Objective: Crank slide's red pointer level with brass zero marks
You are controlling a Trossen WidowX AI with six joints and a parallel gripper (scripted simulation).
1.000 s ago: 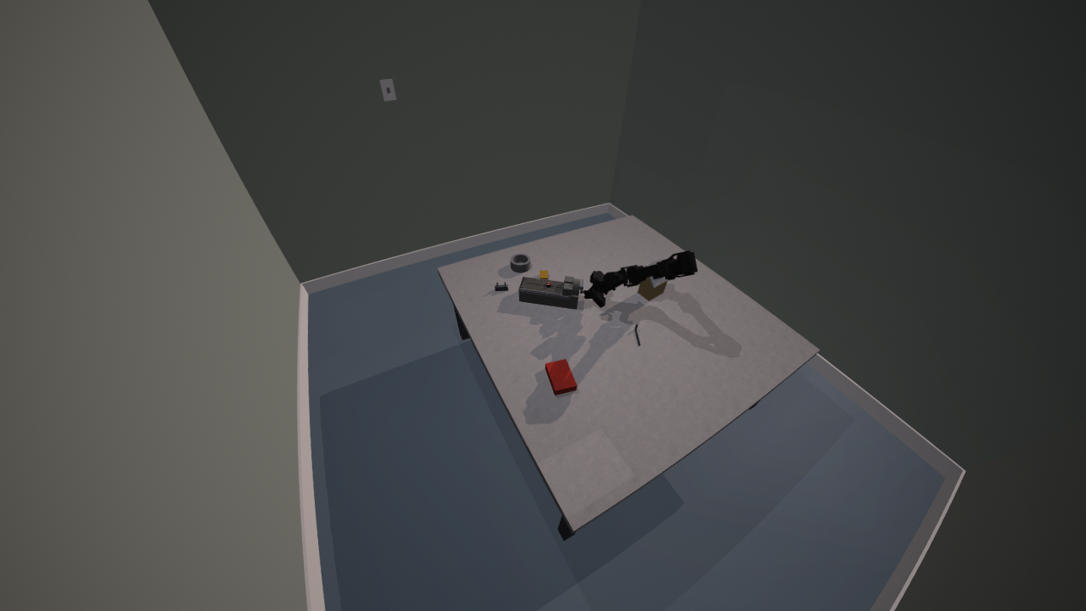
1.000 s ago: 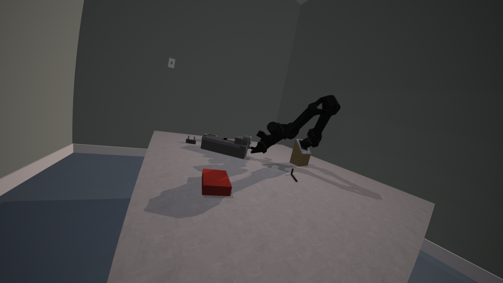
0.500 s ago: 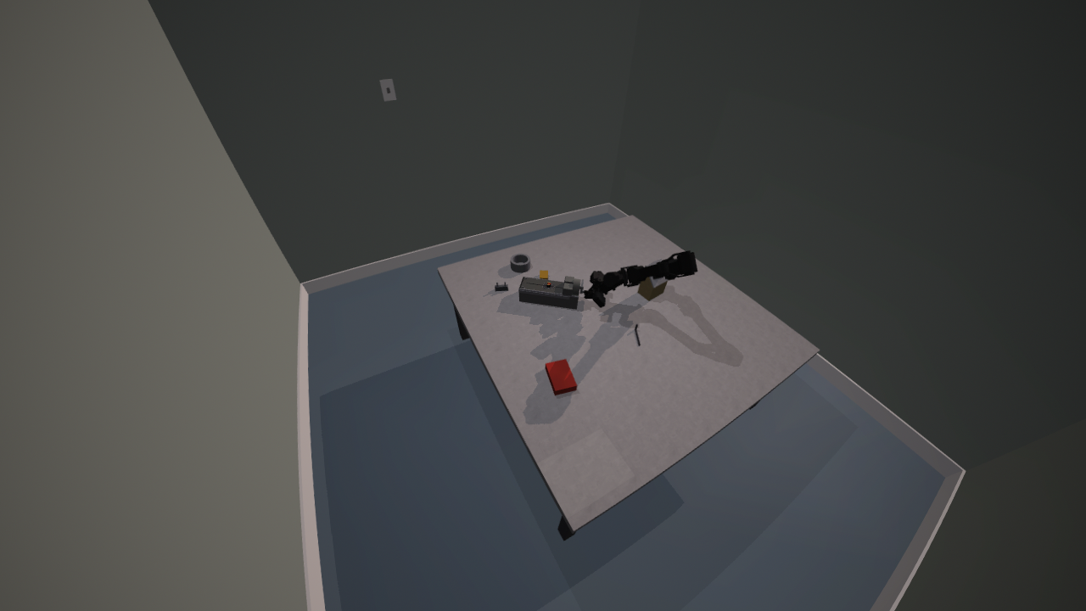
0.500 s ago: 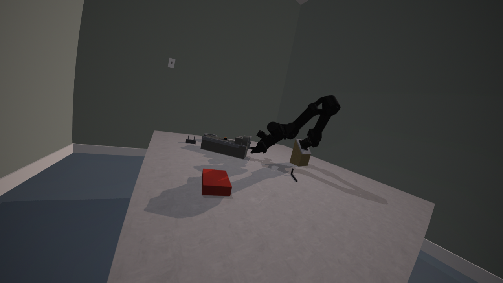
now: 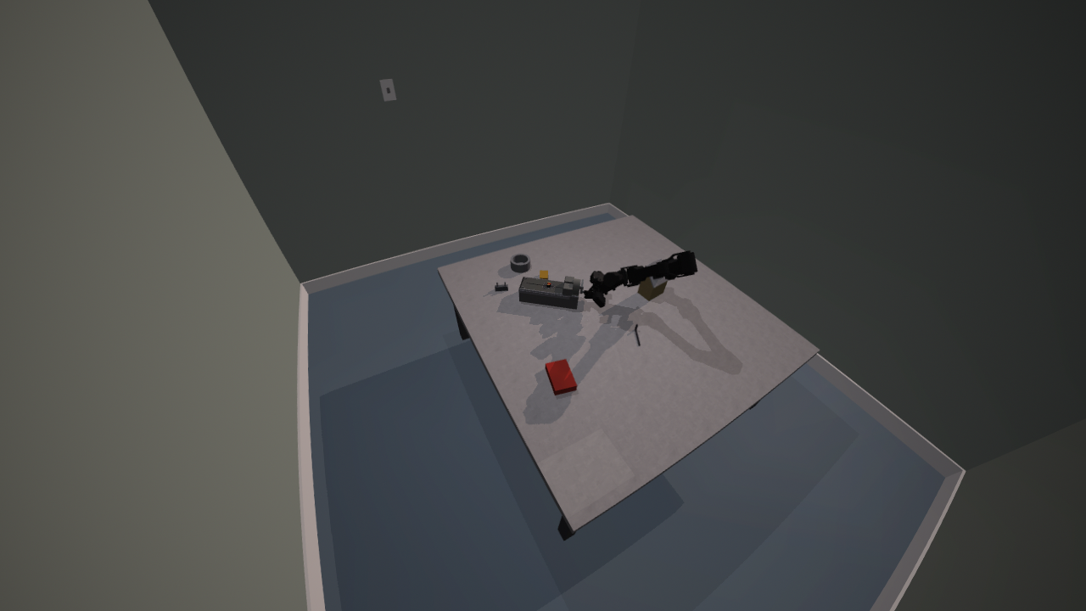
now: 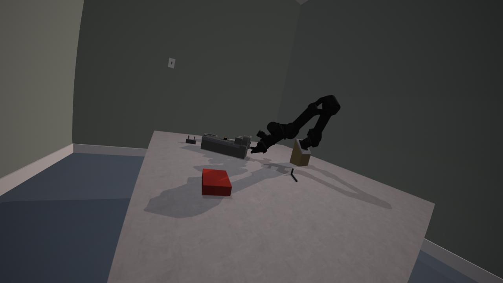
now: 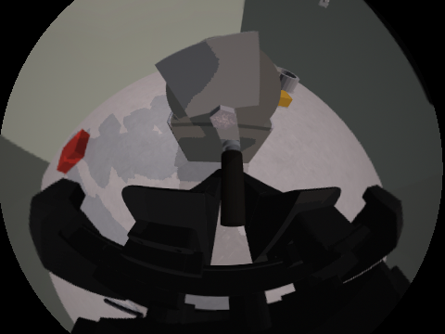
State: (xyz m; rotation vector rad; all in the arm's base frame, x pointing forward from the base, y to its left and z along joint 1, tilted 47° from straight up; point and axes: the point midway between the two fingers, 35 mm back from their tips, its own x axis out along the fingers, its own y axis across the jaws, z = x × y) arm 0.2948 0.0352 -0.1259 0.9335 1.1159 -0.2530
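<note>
Right now the black crank handle is 10 mm behind my gripper tip, 10 mm to the left of it and 30 mm above it. From my gripper tip the other things lie so: yellow block: 80 mm ahead, 230 mm to the right, 20 mm below; then red pointer: 130 mm ahead, 90 mm to the right, 50 mm above; then black bent key: 100 mm behind, 260 mm to the left, 20 mm below.
</note>
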